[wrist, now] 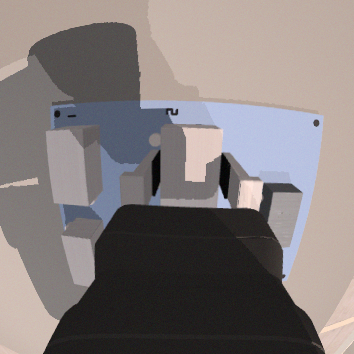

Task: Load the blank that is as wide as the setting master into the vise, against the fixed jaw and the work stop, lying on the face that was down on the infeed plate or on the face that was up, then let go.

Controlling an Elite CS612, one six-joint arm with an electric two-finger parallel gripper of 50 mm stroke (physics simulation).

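Places are measured from the arm's base along level axes (x back, y left, z down), in centimetres.
Pixels of known places: gripper, fingertip midpoint: (189, 165).
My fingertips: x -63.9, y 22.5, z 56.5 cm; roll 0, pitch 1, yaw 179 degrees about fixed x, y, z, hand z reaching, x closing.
Observation:
For each thing: its top centre in the pictures, then the offset to it from my fingertips. "*": a spot on its surface instead.
- pale grey blank, middle of its top: (189, 171) dx +0.0, dy -0.2, dz -0.9 cm
- infeed plate, middle of its top: (184, 209) dx +0.1, dy -4.8, dz +2.7 cm
- second blank, middle of its top: (65, 168) dx +9.5, dy -0.5, dz -0.9 cm
- third blank, middle of its top: (80, 263) dx +9.4, dy -9.6, dz -0.9 cm
- darker grey block, middle of its top: (282, 221) dx -8.4, dy -4.6, dz +0.2 cm
- pale round peg, surface spot: (155, 139) * dx +2.8, dy +1.5, dz +1.9 cm
A pale grey blank (173, 162), partly lit, is between the two fingers on the middle of the infeed plate (250, 130). My gripper (189, 165) is shut on this blank, with a dark pad at its left and right sides. The blank's near end is partly hidden by the black gripper body. A second blank (67, 167) stands at the far left of the plate, and a third blank (80, 257) is nearer at the left, partly behind the gripper body. A darker grey block (286, 215), which looks like the setting master, is at the right beyond the right finger. The vise does not show.
A pale round peg (155, 139) stands just left of the held blank. The plate's far edge carries black marks and dark round spots at its corners. The blanks on the left and the darker block on the right stand close outside the fingers. Broad shadows cross the plate.

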